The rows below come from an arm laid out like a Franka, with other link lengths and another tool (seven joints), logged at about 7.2 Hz.
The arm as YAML. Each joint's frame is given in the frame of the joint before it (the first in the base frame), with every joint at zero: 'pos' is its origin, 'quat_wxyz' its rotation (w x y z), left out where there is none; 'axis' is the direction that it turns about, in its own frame. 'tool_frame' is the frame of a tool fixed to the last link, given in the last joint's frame.
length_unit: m
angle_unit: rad
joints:
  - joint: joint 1
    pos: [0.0, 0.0, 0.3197]
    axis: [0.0, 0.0, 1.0]
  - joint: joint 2
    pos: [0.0, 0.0, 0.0]
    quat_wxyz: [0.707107, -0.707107, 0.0, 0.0]
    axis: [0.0, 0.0, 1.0]
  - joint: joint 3
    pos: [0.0, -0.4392, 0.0]
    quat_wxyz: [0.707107, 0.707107, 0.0, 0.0]
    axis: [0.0, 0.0, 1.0]
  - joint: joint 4
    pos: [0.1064, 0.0, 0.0]
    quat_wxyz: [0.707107, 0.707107, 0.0, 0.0]
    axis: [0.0, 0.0, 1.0]
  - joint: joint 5
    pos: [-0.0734, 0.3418, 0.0]
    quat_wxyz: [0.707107, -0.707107, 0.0, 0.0]
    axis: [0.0, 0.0, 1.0]
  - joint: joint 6
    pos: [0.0, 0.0, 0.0]
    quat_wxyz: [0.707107, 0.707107, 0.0, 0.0]
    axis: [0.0, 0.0, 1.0]
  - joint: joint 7
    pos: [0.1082, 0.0, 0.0]
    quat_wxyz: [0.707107, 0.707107, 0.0, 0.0]
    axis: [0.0, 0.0, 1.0]
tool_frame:
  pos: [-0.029, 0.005, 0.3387]
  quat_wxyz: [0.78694, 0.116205, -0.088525, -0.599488]
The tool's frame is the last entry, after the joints.
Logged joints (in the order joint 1, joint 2, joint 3, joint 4, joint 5, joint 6, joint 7), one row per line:
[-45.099, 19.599, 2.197, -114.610, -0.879, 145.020, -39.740]
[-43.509, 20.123, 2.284, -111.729, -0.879, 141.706, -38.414]
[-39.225, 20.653, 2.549, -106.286, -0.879, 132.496, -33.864]
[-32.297, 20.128, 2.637, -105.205, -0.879, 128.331, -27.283]
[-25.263, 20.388, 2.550, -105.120, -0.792, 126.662, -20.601]
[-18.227, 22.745, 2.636, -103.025, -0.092, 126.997, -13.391]
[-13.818, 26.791, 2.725, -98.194, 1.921, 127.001, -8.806]
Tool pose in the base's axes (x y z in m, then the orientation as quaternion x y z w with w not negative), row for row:
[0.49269, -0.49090, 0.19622, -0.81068, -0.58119, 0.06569, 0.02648]
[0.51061, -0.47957, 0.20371, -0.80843, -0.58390, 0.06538, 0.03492]
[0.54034, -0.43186, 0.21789, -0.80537, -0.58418, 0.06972, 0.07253]
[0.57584, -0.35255, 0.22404, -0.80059, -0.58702, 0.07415, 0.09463]
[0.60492, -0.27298, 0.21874, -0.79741, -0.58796, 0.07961, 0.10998]
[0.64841, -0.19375, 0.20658, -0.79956, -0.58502, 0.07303, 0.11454]
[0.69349, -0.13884, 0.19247, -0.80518, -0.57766, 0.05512, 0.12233]
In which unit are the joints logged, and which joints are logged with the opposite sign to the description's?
The joints are logged in degrees. Opposite sign: none.
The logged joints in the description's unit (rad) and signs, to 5 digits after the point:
[-0.78713, 0.34207, 0.03834, -2.00032, -0.01534, 2.53108, -0.69359]
[-0.75938, 0.35121, 0.03986, -1.95004, -0.01534, 2.47324, -0.67045]
[-0.68461, 0.36046, 0.04449, -1.85504, -0.01534, 2.31249, -0.59104]
[-0.56369, 0.35130, 0.04602, -1.83617, -0.01534, 2.23980, -0.47618]
[-0.44092, 0.35584, 0.04451, -1.83469, -0.01382, 2.21067, -0.35956]
[-0.31812, 0.39698, 0.04601, -1.79813, -0.00161, 2.21652, -0.23372]
[-0.24117, 0.46759, 0.04756, -1.71381, 0.03353, 2.21659, -0.15369]

